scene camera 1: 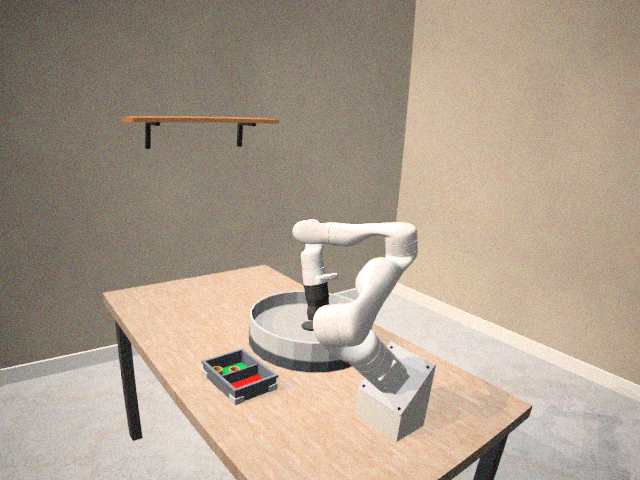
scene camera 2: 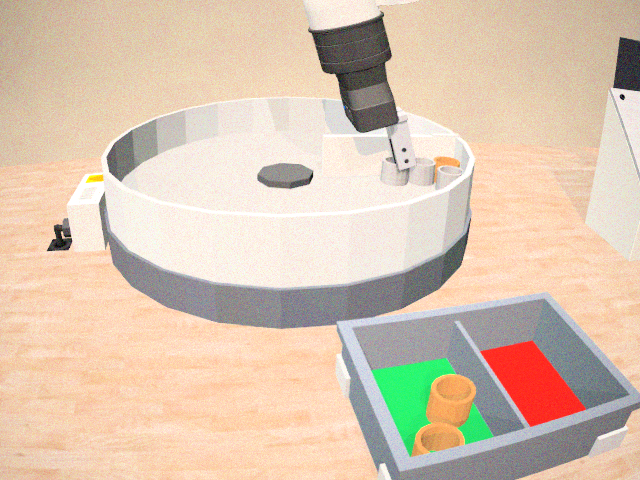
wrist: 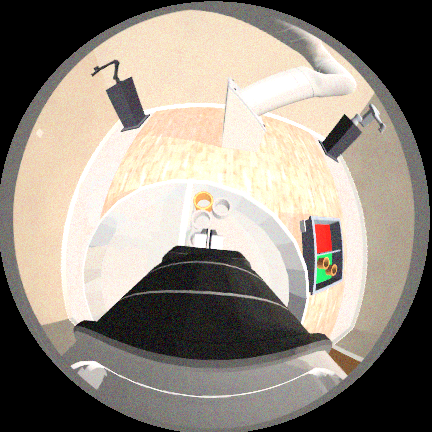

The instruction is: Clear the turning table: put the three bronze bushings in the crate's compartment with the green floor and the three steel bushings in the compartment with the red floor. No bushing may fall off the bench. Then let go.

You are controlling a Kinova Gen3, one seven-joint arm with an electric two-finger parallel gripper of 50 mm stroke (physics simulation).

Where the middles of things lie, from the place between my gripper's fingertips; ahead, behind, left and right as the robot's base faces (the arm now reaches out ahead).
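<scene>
Crate (scene camera 2: 546, 394): 31 cm to the left of my hand, 1 cm ahead, 5 cm below. Turning table (scene camera 2: 269, 212): 3 cm below my hand, 15 cm ahead, 3 cm to the right.
</scene>
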